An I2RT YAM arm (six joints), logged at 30 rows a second.
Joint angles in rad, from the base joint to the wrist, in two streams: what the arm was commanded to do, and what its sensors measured. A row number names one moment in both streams.
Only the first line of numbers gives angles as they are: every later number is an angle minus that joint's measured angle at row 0.
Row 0, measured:
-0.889, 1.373, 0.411, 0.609, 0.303, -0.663
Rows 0 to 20, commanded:
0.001, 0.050, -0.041, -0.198, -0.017, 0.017
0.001, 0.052, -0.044, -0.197, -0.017, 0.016
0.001, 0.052, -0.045, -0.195, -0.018, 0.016
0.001, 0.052, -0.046, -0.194, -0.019, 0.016
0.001, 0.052, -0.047, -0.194, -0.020, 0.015
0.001, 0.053, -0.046, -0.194, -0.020, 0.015
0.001, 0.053, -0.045, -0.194, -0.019, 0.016
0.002, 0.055, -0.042, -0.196, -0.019, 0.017
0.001, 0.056, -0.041, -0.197, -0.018, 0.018
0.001, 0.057, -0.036, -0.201, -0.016, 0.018
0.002, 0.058, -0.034, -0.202, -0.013, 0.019
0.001, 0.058, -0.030, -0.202, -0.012, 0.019
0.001, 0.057, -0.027, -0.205, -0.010, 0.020
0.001, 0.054, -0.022, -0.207, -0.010, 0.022
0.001, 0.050, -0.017, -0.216, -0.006, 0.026
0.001, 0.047, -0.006, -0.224, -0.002, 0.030
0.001, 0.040, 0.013, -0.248, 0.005, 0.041
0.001, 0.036, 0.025, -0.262, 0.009, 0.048
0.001, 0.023, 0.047, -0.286, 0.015, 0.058
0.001, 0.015, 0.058, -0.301, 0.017, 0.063
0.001, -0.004, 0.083, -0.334, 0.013, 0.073
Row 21, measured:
0.001, 0.007, 0.054, -0.069, 0.014, 0.023
